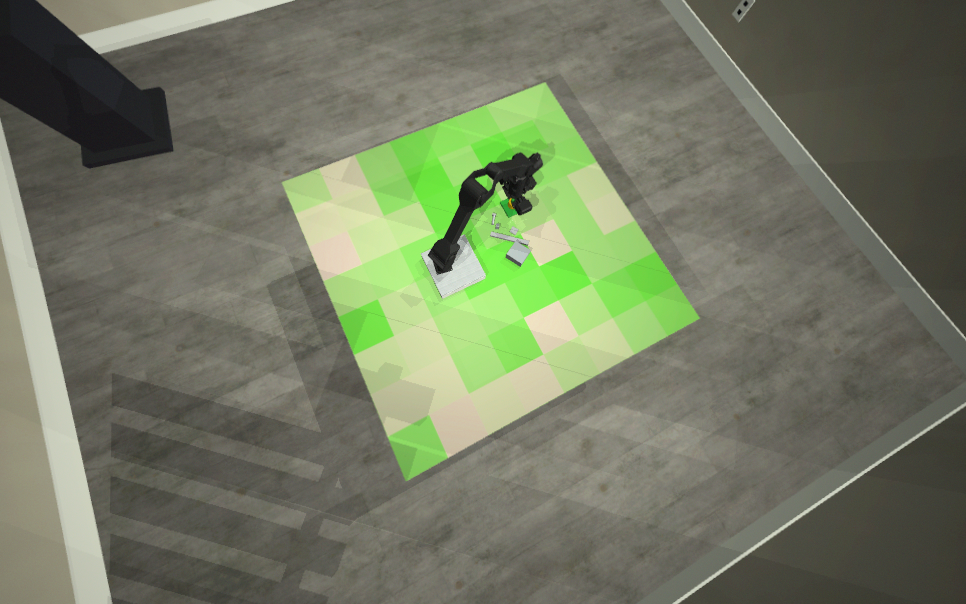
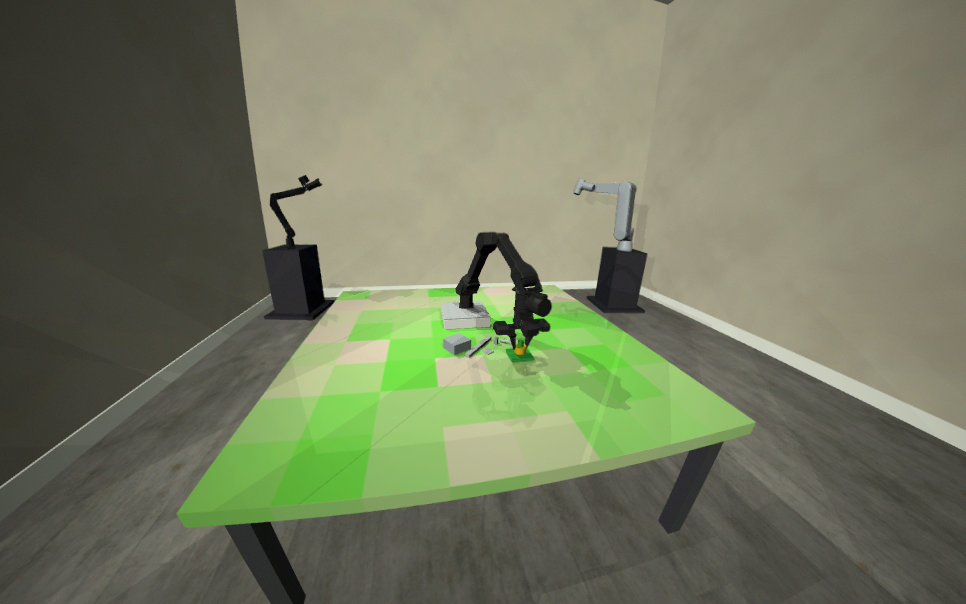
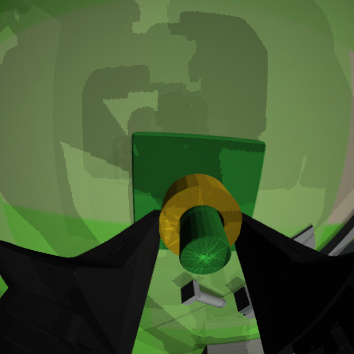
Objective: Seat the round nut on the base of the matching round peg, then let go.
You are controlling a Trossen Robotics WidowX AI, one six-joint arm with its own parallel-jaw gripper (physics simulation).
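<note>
My gripper (image 3: 197, 218) (image 1: 518, 205) (image 2: 520, 346) is shut on the orange round nut (image 3: 197, 194) (image 2: 520, 349). The nut is threaded over the dark green round peg (image 3: 204, 242), whose top sticks up through the nut's hole. The peg stands on a dark green square base plate (image 3: 161, 165) (image 1: 507, 207) (image 2: 512, 355) on the table. The nut sits low on the peg, close to the base; I cannot tell if it touches it. The black fingers grip the nut on both sides.
Small grey parts (image 3: 201, 296) (image 1: 509, 237) (image 2: 480, 346) lie near the base plate, with a grey block (image 1: 518, 254) (image 2: 457, 344) beside them. The arm's white mount (image 1: 457, 272) (image 2: 464, 315) stands behind. Two other arms on pedestals (image 2: 291, 278) (image 2: 621, 278) stand off the table.
</note>
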